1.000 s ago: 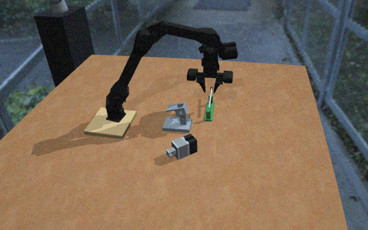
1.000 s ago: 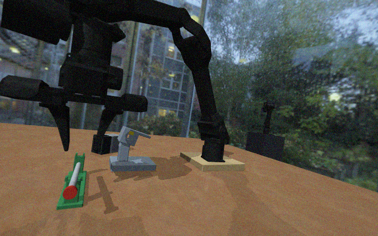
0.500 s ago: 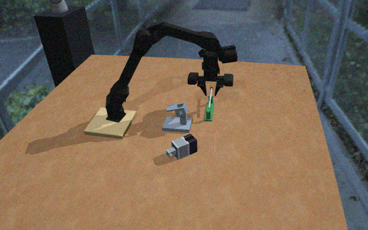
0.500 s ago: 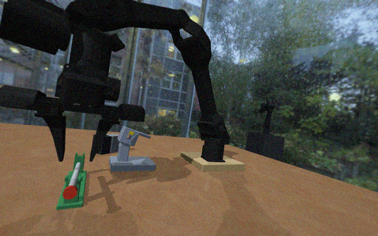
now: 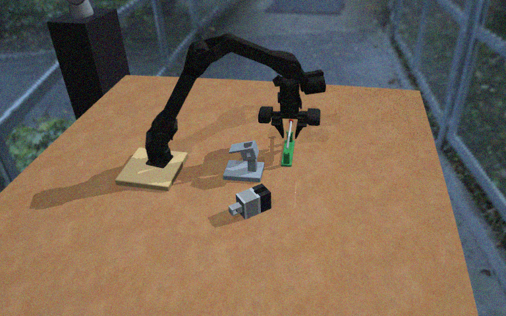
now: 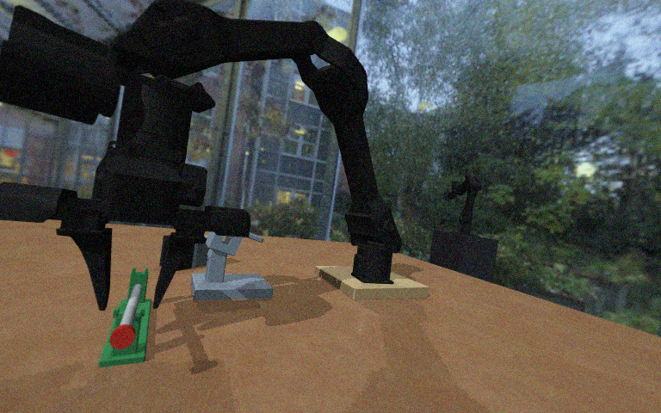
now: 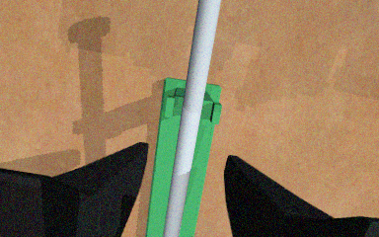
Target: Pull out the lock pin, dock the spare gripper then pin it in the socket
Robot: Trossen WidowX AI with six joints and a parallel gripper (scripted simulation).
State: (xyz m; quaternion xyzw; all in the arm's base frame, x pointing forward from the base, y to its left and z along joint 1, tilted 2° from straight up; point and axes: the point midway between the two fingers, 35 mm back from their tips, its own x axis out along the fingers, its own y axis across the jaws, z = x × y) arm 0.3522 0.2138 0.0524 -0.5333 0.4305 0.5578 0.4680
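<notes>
My gripper tip is now 4 cm to the left of the green cradle, 1 cm short of it and 1 cm above it. From my gripper tip the other things lie so: socket 17 cm to the right, 8 cm behind, 2 cm above; then spare gripper 33 cm to the right, 2 cm behind, 1 cm below.
</notes>
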